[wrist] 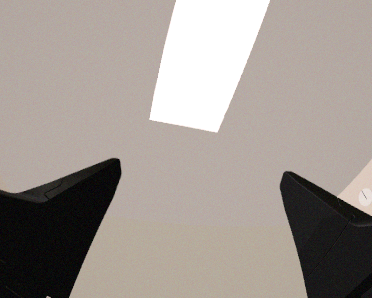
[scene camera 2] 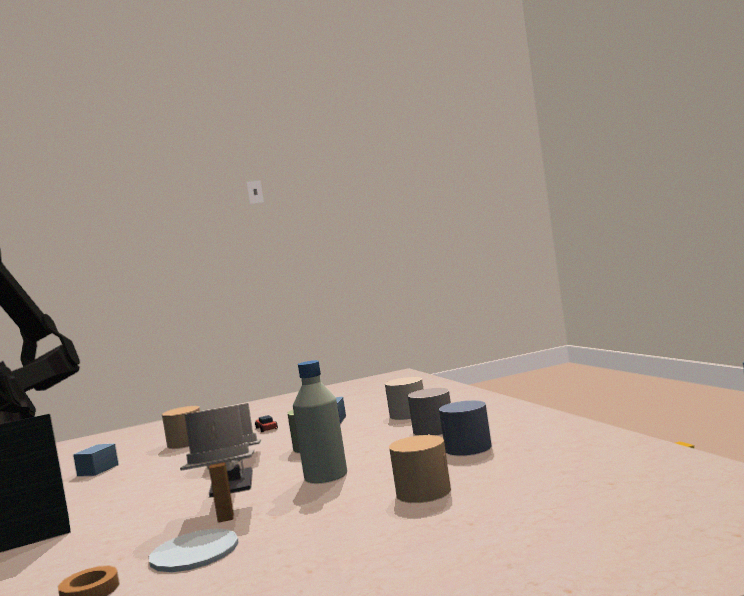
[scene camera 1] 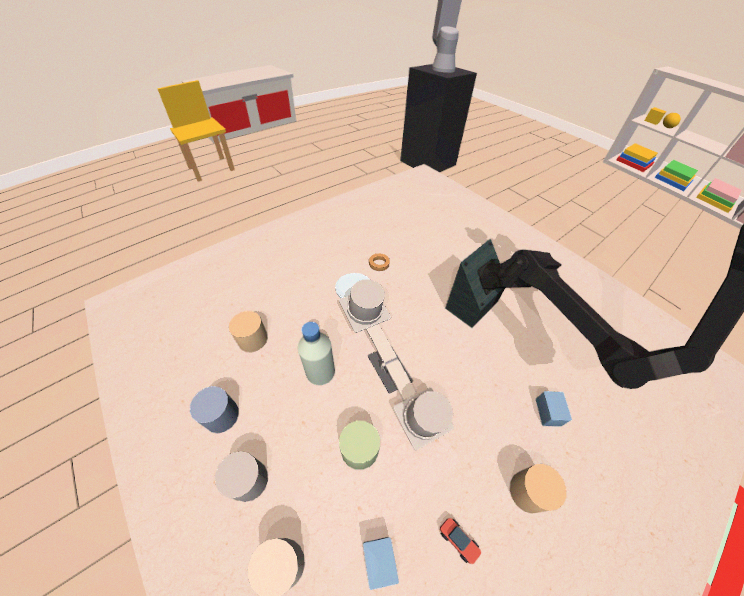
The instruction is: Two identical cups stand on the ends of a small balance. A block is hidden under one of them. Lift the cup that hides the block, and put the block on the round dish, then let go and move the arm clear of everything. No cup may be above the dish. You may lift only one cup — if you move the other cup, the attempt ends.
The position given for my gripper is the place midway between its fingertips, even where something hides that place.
Observation:
My gripper (wrist: pixel 202 173) is open, with nothing in its grasp. I also see a grey cup (scene camera 2: pixel 208 430), a blue block (scene camera 2: pixel 94 460) and a tan cylinder (scene camera 1: pixel 538 488).

